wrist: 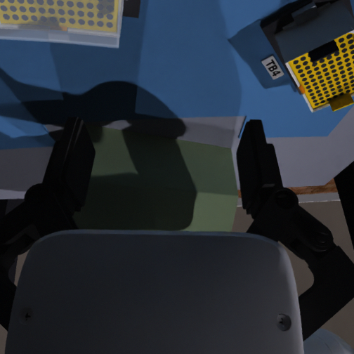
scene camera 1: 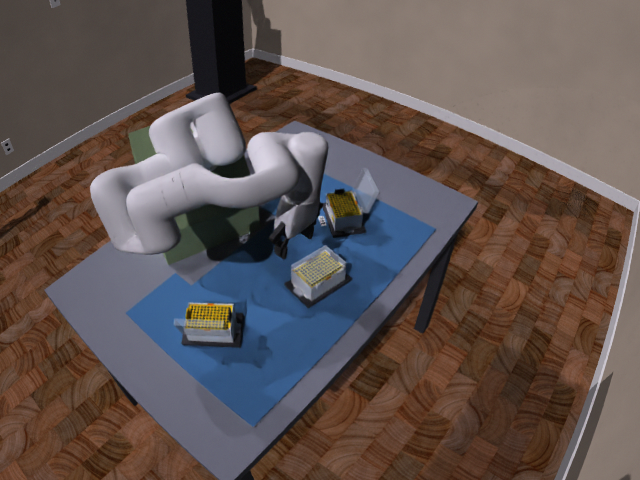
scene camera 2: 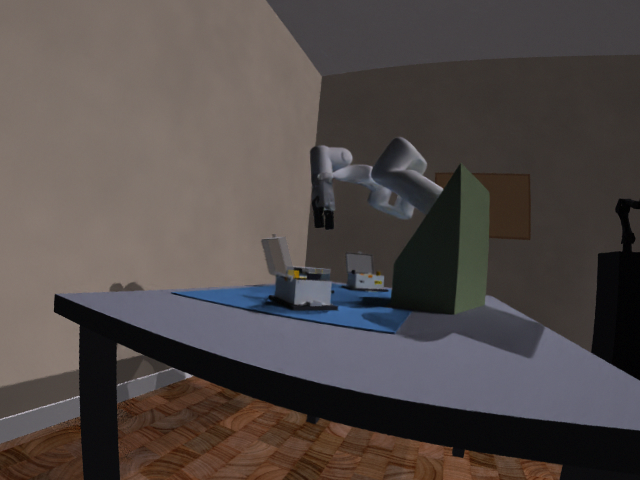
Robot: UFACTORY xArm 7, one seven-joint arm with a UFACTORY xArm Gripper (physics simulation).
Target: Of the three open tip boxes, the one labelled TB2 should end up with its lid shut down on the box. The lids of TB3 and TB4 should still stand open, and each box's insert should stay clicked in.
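Seen in the pictures: gripper, fingertip midpoint: [scene camera 1: 293, 245] [scene camera 2: 324, 228]; arm's base, link origin: [scene camera 2: 449, 212].
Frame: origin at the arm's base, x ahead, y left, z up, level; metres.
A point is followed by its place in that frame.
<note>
TB2 [scene camera 1: 343, 214] [scene camera 2: 303, 292] is the white box with a yellow insert at the mat's upper right in scene camera 1; its clear lid [scene camera 1: 367, 191] {z -0.167, x 0.377, y 0.312 m} [scene camera 2: 277, 255] {z -0.160, x 0.356, y 0.337 m} stands open. TB3 [scene camera 1: 319, 276] {z -0.189, x 0.449, y -0.039 m} [wrist: 55, 20] is the middle box; its clear lid overlaps its pale insert, at an angle I cannot judge. TB4 [scene camera 1: 209, 325] {z -0.125, x 0.372, y -0.355 m} [scene camera 2: 365, 280] {z -0.227, x 0.289, y -0.257 m} [wrist: 327, 77] is at the lower left in scene camera 1, lid [scene camera 2: 359, 262] {z -0.160, x 0.343, y -0.363 m} standing open. The inserts look seated. My gripper [scene camera 1: 295, 242] {z -0.052, x 0.414, y -0.097 m} [scene camera 2: 324, 225] {z -0.052, x 0.414, y -0.097 m} [wrist: 164, 134] is open and empty, high above the mat, on the robot side of TB3.
A blue mat [scene camera 1: 289, 372] {z -0.267, x 0.534, y -0.279 m} [scene camera 2: 217, 298] {z -0.267, x 0.484, y 0.364 m} [wrist: 190, 65] lies under the boxes on the grey table [scene camera 1: 103, 310] {z -0.270, x -0.006, y -0.469 m} [scene camera 2: 465, 372] {z -0.270, x 0.000, y 0.570 m}. A tall green wedge [scene camera 1: 188, 248] {z -0.236, x 0.053, y -0.151 m} [scene camera 2: 439, 273] {z -0.174, x 0.025, y 0.123 m} [wrist: 210, 175] stands beside the mat, on the robot's side.
</note>
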